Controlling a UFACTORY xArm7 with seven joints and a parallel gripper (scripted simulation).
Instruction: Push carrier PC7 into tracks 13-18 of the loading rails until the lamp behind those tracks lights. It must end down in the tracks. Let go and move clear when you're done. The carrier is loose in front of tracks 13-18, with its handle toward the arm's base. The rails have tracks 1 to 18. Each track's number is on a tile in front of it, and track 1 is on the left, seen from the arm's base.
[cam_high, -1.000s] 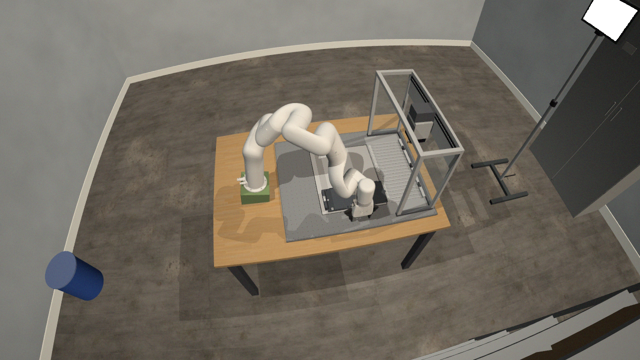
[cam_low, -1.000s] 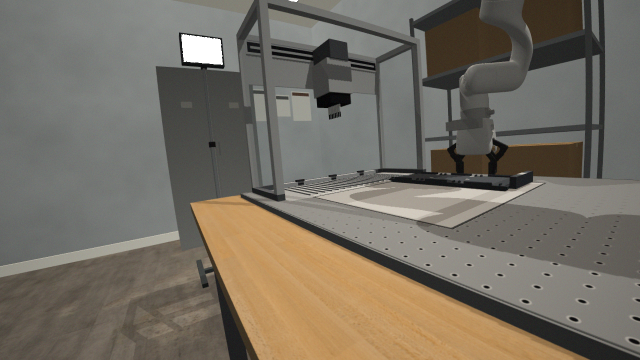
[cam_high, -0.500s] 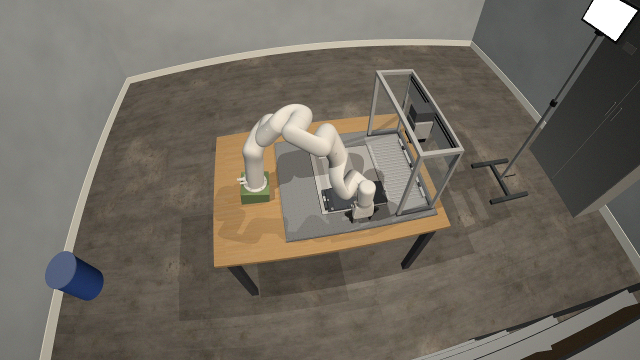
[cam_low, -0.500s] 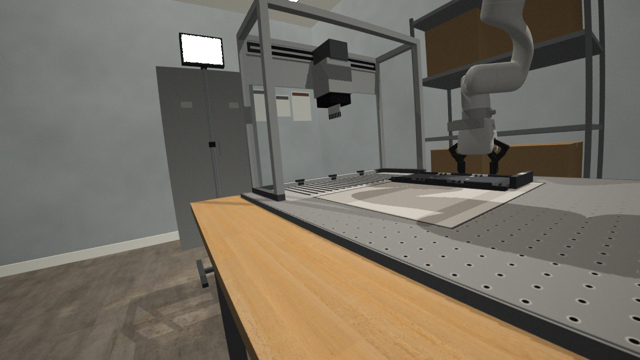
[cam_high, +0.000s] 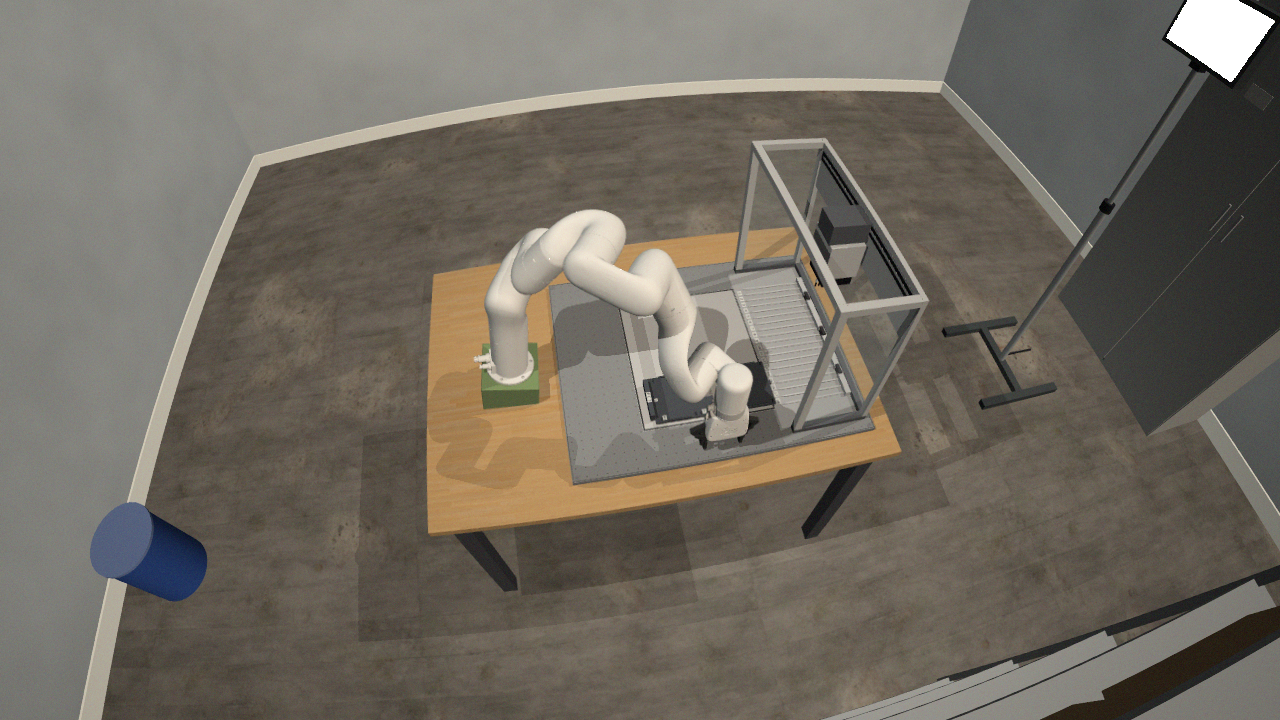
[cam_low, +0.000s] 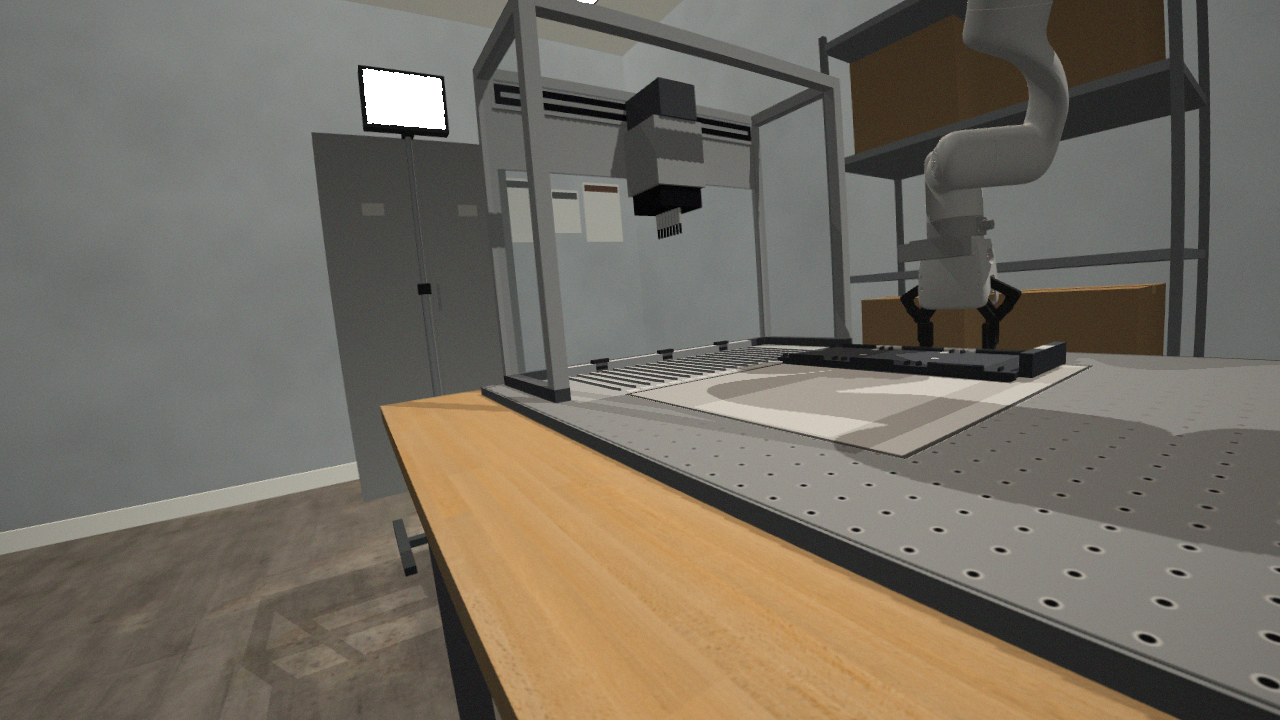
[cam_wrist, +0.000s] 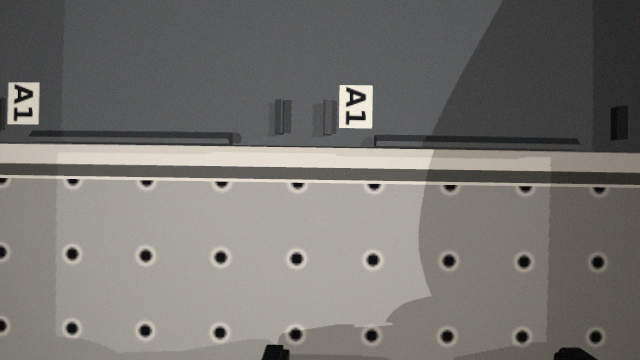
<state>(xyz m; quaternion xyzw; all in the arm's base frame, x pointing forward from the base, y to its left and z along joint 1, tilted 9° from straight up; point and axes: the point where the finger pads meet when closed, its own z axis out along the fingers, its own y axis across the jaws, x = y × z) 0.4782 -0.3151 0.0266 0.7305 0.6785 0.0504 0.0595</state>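
Now: hand 20 mm short of the carrier PC7 and 140 mm to the right of it. From my hand the other things lie so: dark pipetting head (360 mm ahead, 250 mm to the left, 330 mm above).
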